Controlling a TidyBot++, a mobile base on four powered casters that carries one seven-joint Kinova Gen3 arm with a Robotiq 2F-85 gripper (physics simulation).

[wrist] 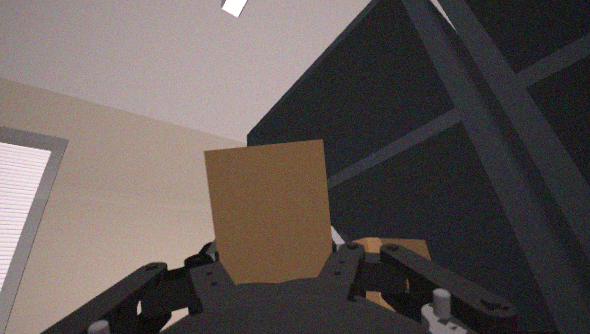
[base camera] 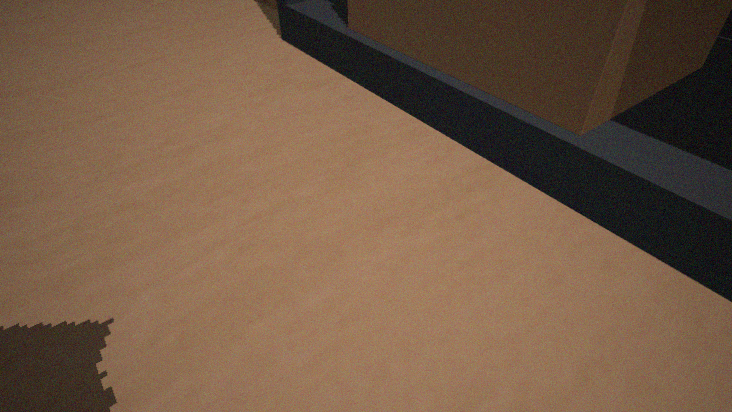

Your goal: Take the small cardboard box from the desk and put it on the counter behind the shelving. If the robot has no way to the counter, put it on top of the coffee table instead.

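Frame: origin at the arm's base, x right, y back, z down, level; millimetres.
Seen in the pictures: gripper, fingertip midpoint: (wrist: 276, 244).
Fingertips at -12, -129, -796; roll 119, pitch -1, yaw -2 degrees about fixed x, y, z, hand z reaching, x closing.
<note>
Pixels of each thing's top centre, then the offset from my fingertips to it, as dx, dy, dz. "spot": a spot on its surface instead. Level surfaces: height alone.
- small cardboard box, top centre: (wrist: 268, 145) +0, +19, -65
- wooden floor, surface height: dz +1193
- window, surface spot: (wrist: 22, 200) spot: -1363, -1063, -509
The small cardboard box (wrist: 270, 210) is in the middle of the wrist view, with its flat brown face toward the camera. My gripper (wrist: 276, 244) is shut on it, one finger on each side. The dark shelving (wrist: 492, 150) (base camera: 461, 117) rises close on the right in the wrist view, and its bottom edge crosses the upper right of the base camera view. The counter, the desk and the coffee table do not show in either view.
A large cardboard box (base camera: 481, 51) stands on the lowest shelf. Another cardboard box (wrist: 417, 247) shows behind the right finger. The wooden floor (base camera: 307, 230) runs along the shelving, with a dark shadow at lower left. A window (wrist: 22, 200) is in the left wall.
</note>
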